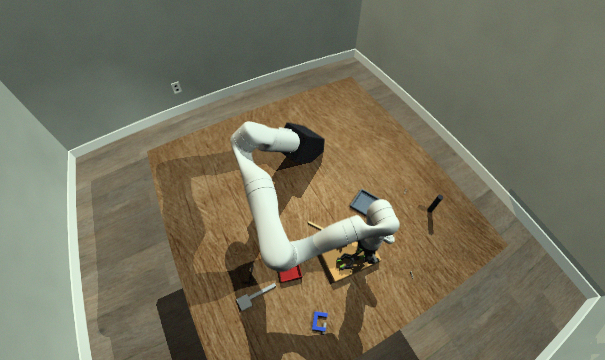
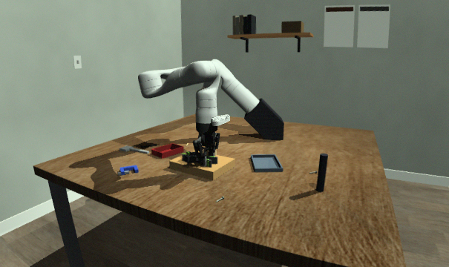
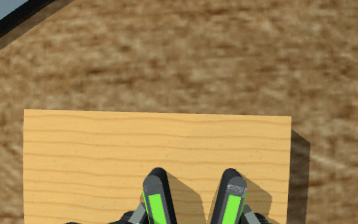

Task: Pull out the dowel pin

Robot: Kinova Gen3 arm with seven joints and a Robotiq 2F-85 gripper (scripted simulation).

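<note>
The tan bench board is 40 mm to the right of my hand, 30 mm below it and 30 mm behind it. The rest, counted from my hand: thin pale stick (200 mm behind, 90 mm to the right, 40 mm below); small wooden block (90 mm behind, 40 mm to the right, 10 mm below); dowel pin (90 mm behind, 40 mm to the right, 10 mm above).
</note>
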